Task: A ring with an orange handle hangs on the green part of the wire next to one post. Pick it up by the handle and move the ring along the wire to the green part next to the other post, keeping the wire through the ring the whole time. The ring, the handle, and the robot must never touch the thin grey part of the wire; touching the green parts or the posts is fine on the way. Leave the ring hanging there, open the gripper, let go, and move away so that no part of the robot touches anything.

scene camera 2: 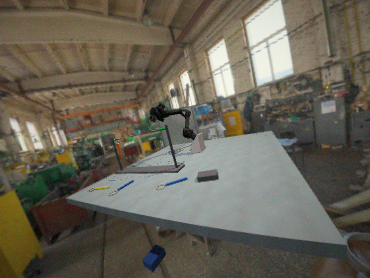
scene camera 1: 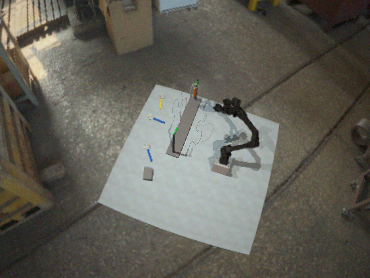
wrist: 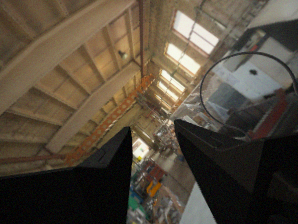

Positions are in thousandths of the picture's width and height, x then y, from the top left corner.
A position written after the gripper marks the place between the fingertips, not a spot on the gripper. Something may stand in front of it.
In view: the gripper (wrist: 512, 574) and a long grey base (scene camera 1: 491, 477).
